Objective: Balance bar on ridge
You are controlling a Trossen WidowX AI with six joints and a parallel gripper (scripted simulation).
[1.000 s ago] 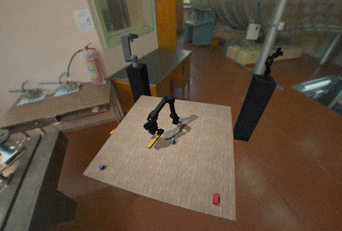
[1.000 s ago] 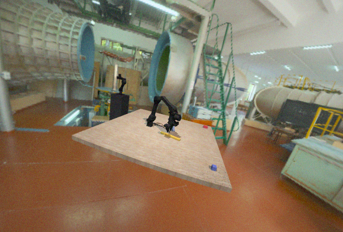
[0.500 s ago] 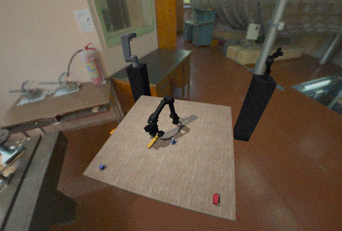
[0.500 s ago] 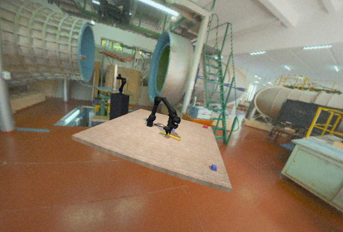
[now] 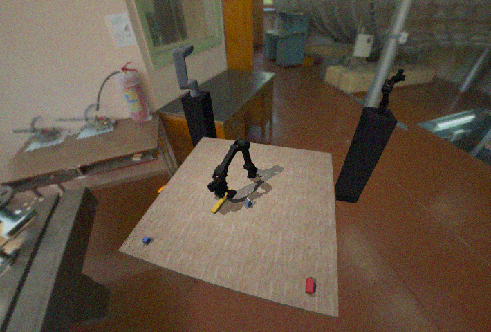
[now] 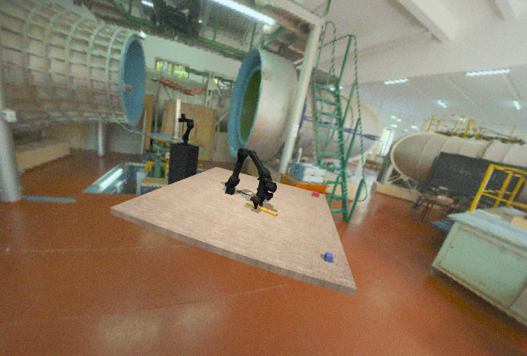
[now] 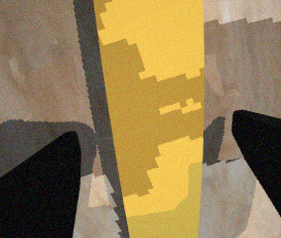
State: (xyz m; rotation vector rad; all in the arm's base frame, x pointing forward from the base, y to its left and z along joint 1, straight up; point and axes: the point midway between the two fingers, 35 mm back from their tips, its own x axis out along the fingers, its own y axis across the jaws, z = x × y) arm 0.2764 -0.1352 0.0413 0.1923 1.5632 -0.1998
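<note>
My gripper tip is now 3 cm short of the yellow bar and 1 cm to the left of it. Round my gripper tip: blue cube: 46 cm ahead, 36 cm to the right, 1 cm above; then red block: 64 cm to the left, 46 cm ahead, 1 cm above.
</note>
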